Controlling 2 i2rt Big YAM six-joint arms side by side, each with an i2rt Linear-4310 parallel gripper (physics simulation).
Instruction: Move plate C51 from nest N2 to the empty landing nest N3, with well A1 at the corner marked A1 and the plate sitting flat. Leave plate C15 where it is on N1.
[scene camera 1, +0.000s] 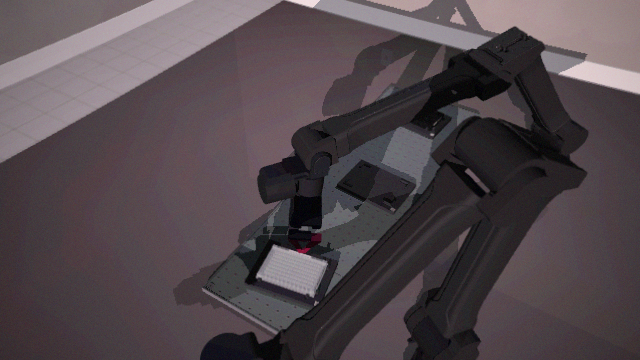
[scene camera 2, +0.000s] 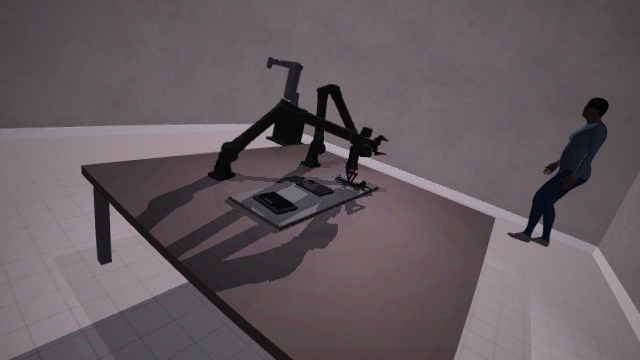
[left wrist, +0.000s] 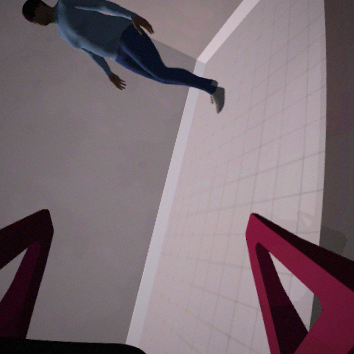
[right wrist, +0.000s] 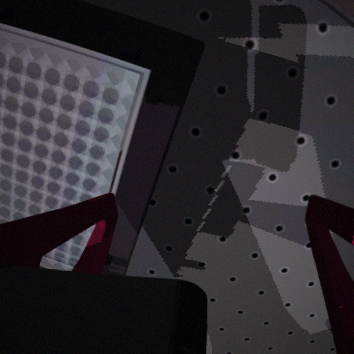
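A white well plate (scene camera 1: 292, 270) (right wrist: 40, 125) sits in a dark nest (scene camera 1: 285, 293) (right wrist: 155, 115) at one end of the perforated board. A dark nest (scene camera 1: 372, 184) (scene camera 2: 314, 187) in the middle holds no plate. A dark plate (scene camera 1: 432, 121) (scene camera 2: 275, 200) sits in the nest at the other end, partly hidden in scene camera 1. Plate labels, nest labels and the A1 mark are unreadable. My right gripper (scene camera 1: 303, 245) (scene camera 2: 351, 176) (right wrist: 208, 205) is open, low beside the white plate; one finger overlaps its edge in the wrist view. My left gripper (scene camera 2: 384, 146) (left wrist: 150, 222) is open and empty, raised above the right one.
The board (scene camera 1: 250, 300) (scene camera 2: 305, 212) lies on the brown table (scene camera 1: 125, 225) (scene camera 2: 400, 250). An arm crosses the foreground in scene camera 1 and covers the board's near edge. A person (scene camera 2: 575, 150) (left wrist: 100, 30) is beyond the table. Shadows fall across the board.
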